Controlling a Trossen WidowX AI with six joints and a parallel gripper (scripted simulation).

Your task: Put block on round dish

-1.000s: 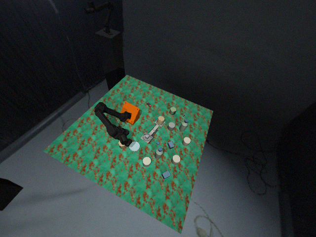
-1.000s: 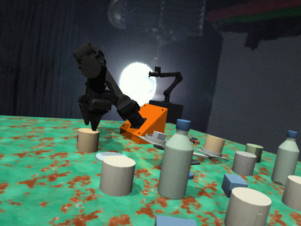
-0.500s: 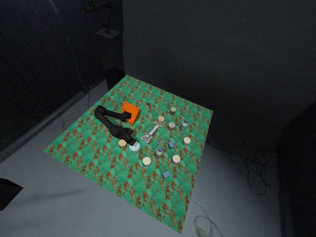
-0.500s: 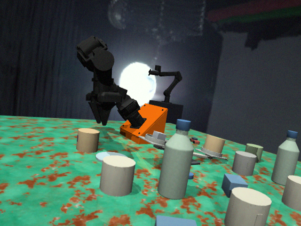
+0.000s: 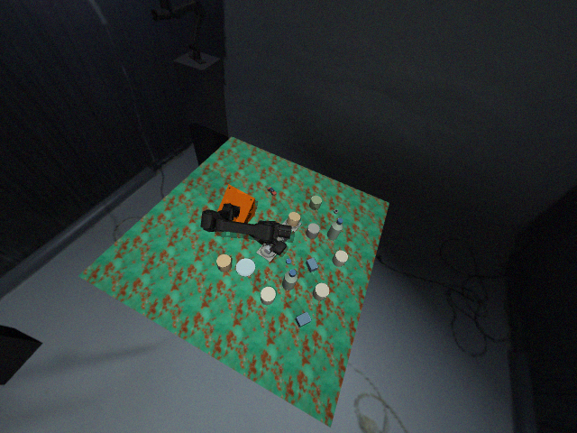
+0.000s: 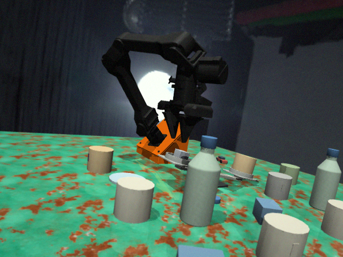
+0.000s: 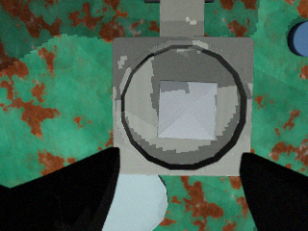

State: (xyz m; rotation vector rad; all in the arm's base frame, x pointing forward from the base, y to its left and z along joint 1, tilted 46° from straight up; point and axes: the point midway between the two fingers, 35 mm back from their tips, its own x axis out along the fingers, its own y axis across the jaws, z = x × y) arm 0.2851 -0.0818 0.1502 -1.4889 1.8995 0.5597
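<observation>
The small grey block is 4 cm below my gripper tip, 1 cm to the left of it and 1 cm ahead of it. The rest, counted from my gripper tip: round pale dish 13 cm below, 9 cm to the right, 7 cm behind; then small blue disc 12 cm below, 12 cm ahead, 3 cm to the left; then tiny red toy car 46 cm to the left, 16 cm behind, 12 cm below.
</observation>
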